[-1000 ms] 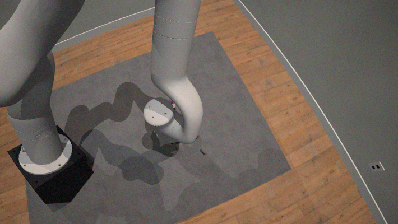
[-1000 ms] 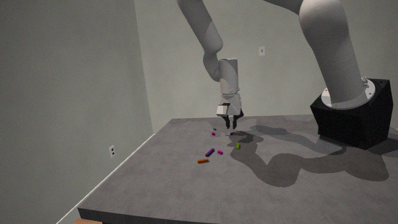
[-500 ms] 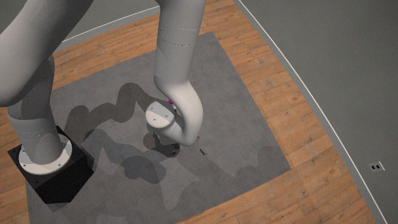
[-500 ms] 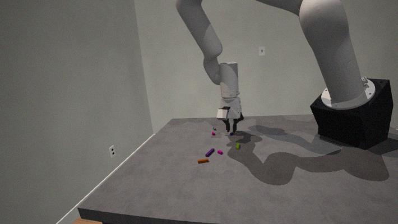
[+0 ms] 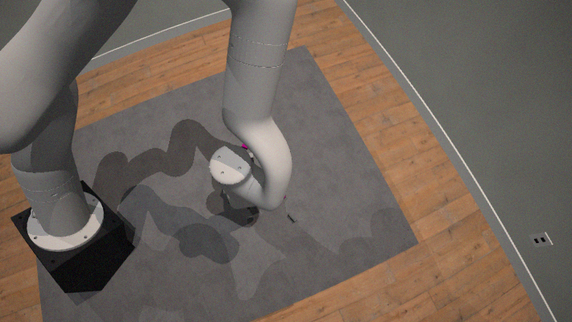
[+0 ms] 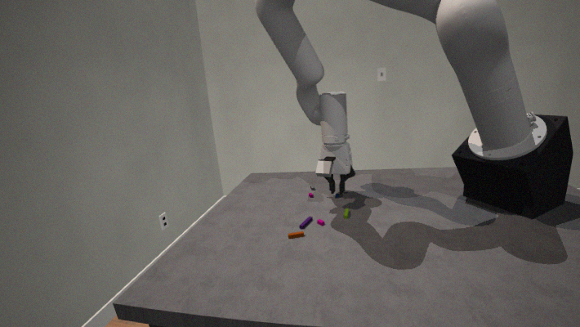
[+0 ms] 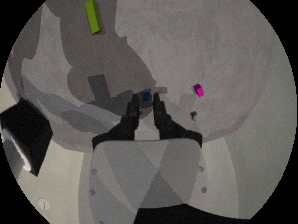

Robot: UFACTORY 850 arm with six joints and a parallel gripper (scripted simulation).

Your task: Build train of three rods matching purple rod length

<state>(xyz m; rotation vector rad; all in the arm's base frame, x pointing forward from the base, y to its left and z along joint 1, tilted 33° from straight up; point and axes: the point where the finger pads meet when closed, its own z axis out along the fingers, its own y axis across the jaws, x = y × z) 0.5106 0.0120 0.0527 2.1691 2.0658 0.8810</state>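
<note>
The blue rod lies 30 mm below my hand. The rest, counted from my hand: grey rod (110 mm ahead, 60 mm to the right, 30 mm below); lime rod (130 mm to the left, 60 mm behind, 30 mm below); purple rod (210 mm to the left, 30 mm below, 30 mm ahead).
</note>
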